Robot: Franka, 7 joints.
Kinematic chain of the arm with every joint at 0, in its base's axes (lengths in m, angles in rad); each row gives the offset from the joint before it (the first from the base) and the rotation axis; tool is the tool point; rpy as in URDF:
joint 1: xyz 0 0 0.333 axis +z
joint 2: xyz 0 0 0 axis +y
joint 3: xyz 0 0 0.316 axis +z
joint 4: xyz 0.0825 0 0 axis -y
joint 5: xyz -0.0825 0 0.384 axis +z
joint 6: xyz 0 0 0 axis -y
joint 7: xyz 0.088 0 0 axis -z
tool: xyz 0 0 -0.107 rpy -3.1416 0 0
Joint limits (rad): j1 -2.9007..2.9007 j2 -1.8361..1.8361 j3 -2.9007..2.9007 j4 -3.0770..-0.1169 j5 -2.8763..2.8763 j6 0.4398..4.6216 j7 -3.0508..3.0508
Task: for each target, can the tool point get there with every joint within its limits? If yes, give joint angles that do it. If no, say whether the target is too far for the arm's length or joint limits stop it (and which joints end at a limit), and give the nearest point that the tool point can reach.
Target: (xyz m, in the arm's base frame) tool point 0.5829 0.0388 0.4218
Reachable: yes | joints 0.8271 0.3383 -1.0488 -1.9415 1.5315 1.4091 -0.3606
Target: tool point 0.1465 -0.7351 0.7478
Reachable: yes | joints 1.7524 -1.3770 -0.0785 -0.5715 -0.2529 2.7248 1.3515
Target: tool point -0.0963 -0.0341 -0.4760
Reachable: no: joint limits stop it (at a limit: joint 2) | nearest point -0.1319 -0.0467 -0.3411 | short by 0.140 m
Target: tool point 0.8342 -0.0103 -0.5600
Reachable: no: too far | nearest point 0.6032 -0.0074 -0.2537 | short by 0.384 m
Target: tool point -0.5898 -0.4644 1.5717
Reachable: no: too far | nearest point -0.3493 -0.2751 1.0667 | short by 0.591 m
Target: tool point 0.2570 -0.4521 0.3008
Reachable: yes | joints 0.1427 1.1830 -1.1426 -1.9539 -0.9710 1.2054 -2.5238
